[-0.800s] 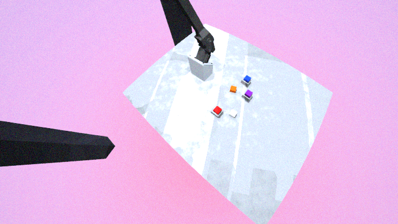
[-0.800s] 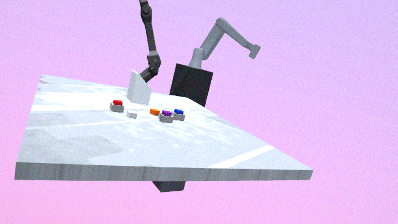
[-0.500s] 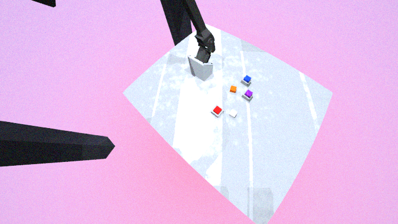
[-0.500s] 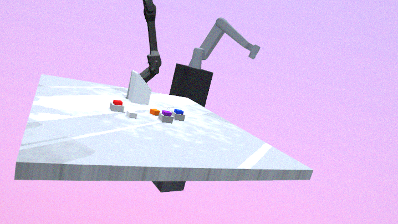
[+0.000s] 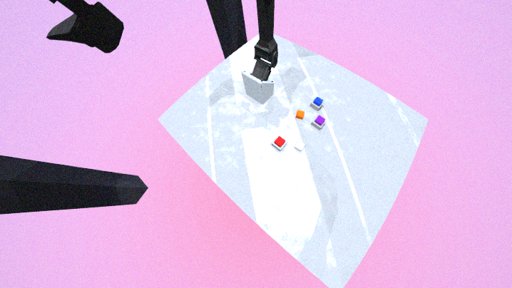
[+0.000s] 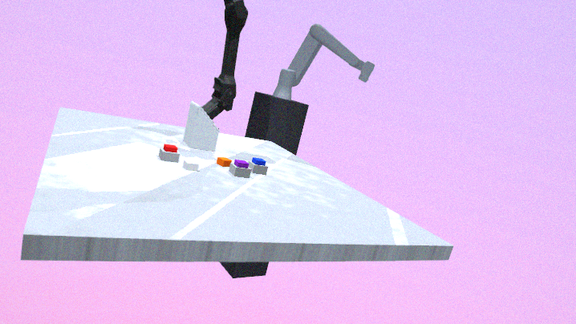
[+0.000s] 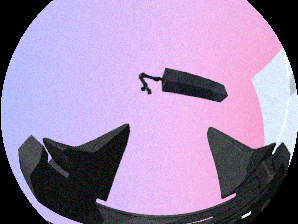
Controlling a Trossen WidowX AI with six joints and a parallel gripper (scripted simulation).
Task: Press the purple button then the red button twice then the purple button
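The purple button lies 420 mm ahead of my gripper tip, 390 mm to the left of it and 500 mm below it. Round my gripper tip: red button: 320 mm ahead, 210 mm to the left, 500 mm below; then white block: 400 mm ahead, 250 mm to the left, 530 mm below; then orange block: 330 mm ahead, 380 mm to the left, 530 mm below.
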